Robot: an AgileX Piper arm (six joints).
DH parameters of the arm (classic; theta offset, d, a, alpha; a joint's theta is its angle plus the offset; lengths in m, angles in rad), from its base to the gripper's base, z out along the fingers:
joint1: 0 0.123 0 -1.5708
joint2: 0.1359 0 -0.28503 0
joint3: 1.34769 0 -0.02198 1.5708
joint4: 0 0.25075 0 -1.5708
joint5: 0 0 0 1.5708
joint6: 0 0.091 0 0
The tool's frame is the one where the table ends.
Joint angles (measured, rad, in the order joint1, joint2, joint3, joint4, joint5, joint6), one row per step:
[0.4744 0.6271 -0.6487 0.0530 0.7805 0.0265]
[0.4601 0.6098 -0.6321 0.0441 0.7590 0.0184]
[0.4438 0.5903 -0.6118 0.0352 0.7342 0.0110]
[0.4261 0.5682 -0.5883 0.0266 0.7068 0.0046]
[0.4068 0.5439 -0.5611 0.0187 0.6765 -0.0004]
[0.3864 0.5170 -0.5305 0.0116 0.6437 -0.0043]
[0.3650 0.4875 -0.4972 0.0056 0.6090 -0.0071]
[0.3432 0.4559 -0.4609 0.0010 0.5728 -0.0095]
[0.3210 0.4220 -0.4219 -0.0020 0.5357 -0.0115]
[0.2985 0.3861 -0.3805 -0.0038 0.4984 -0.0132]
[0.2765 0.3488 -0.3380 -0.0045 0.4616 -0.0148]
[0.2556 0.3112 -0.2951 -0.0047 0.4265 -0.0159]
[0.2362 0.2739 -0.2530 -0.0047 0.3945 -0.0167]
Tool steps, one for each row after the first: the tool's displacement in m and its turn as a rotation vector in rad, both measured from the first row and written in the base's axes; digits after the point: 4 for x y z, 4 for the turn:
[-0.0009 -0.0029 -0.0019 -0.0034 -0.0269 -0.0113]
[-0.0020 -0.0061 -0.0044 -0.0061 -0.0550 -0.0252]
[-0.0034 -0.0095 -0.0076 -0.0076 -0.0844 -0.0410]
[-0.0050 -0.0129 -0.0116 -0.0075 -0.1143 -0.0592]
[-0.0069 -0.0164 -0.0163 -0.0060 -0.1451 -0.0790]
[-0.0092 -0.0199 -0.0216 -0.0027 -0.1767 -0.1002]
[-0.0117 -0.0233 -0.0276 0.0017 -0.2083 -0.1219]
[-0.0146 -0.0265 -0.0344 0.0073 -0.2398 -0.1440]
[-0.0176 -0.0296 -0.0419 0.0134 -0.2707 -0.1665]
[-0.0207 -0.0324 -0.0498 0.0199 -0.3012 -0.1885]
[-0.0238 -0.0350 -0.0582 0.0262 -0.3298 -0.2095]
[-0.0267 -0.0372 -0.0667 0.0317 -0.3560 -0.2291]

